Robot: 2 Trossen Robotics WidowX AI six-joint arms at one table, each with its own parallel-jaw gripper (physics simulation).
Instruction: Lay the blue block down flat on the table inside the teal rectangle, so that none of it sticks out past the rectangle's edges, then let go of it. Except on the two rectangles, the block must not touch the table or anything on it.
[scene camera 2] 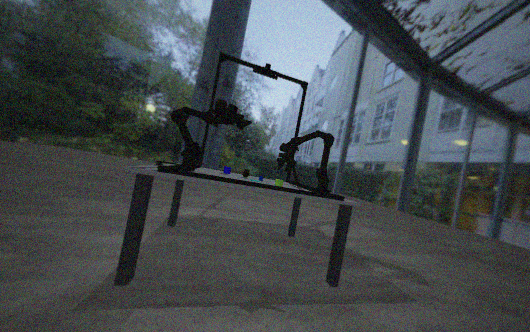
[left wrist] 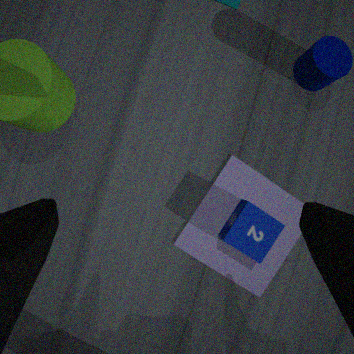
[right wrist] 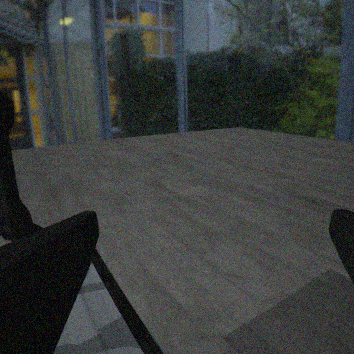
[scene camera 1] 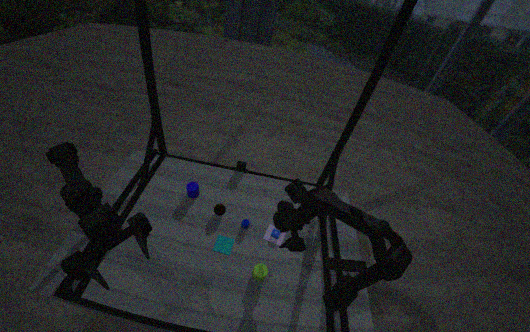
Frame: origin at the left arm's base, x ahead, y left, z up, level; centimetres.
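Where they show: left gripper, between the fingertips: (scene camera 2: 281, 170) (left wrist: 181, 212) (scene camera 1: 277, 236); right gripper, between the fingertips: (scene camera 2: 248, 119) (right wrist: 214, 222) (scene camera 1: 128, 273); left arm's base, origin of its link: (scene camera 2: 321, 191) (scene camera 1: 334, 301); right arm's base, origin of its link: (scene camera 2: 187, 167).
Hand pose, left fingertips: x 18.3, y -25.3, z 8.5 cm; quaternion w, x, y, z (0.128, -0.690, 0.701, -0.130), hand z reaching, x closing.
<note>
Things, the pixels of their centre, and the offset from my left fingertips. "pt": a spot on its surface instead.
- blue block, middle of its body: (left wrist: 249, 229) (scene camera 1: 275, 233) dz -9.5, dx -2.6, dy -5.5 cm
- lilac rectangle, a spot on its surface: (left wrist: 231, 170) (scene camera 1: 265, 238) pt dz -10.3, dx +1.8, dy -4.3 cm
- teal rectangle, a spot on its surface: (scene camera 1: 223, 245) pt dz -10.3, dx +19.5, dy -2.7 cm
- small blue cylinder, middle of its body: (left wrist: 321, 64) (scene camera 1: 245, 224) dz -8.9, dx +9.7, dy -11.0 cm
- lime cylinder, middle of its body: (left wrist: 28, 89) (scene camera 1: 259, 272) (scene camera 2: 279, 182) dz -8.2, dx +7.2, dy +10.0 cm
- dark round object, middle of its body: (scene camera 1: 219, 209) dz -7.9, dx +20.1, dy -18.3 cm
- larger blue cylinder, middle of its body: (scene camera 1: 192, 190) (scene camera 2: 227, 170) dz -7.8, dx +31.9, dy -29.2 cm
The blue block (scene camera 1: 275, 233) (left wrist: 256, 232), marked with a 2, sits on the lilac rectangle (scene camera 1: 268, 237) (left wrist: 231, 170), inside its edges and turned slightly relative to them. The teal rectangle (scene camera 1: 223, 245) lies to the left of the lilac one in scene camera 1; a corner of the teal rectangle (left wrist: 229, 2) shows at the top of the left wrist view. My left gripper (scene camera 1: 292, 243) (scene camera 2: 286, 167) (left wrist: 181, 212) is open and empty above the block, which appears nearer its right-hand finger in the wrist view. My right gripper (scene camera 1: 128, 273) (scene camera 2: 245, 124) (right wrist: 214, 222) is open and empty, far from the block.
A small blue cylinder (scene camera 1: 245, 224) (left wrist: 330, 59) stands between the two rectangles, towards the back. A lime cylinder (scene camera 1: 260, 271) (scene camera 2: 279, 183) (left wrist: 42, 90) stands nearer the front. A dark round object (scene camera 1: 219, 209) and a larger blue cylinder (scene camera 1: 192, 190) (scene camera 2: 227, 170) stand farther left.
</note>
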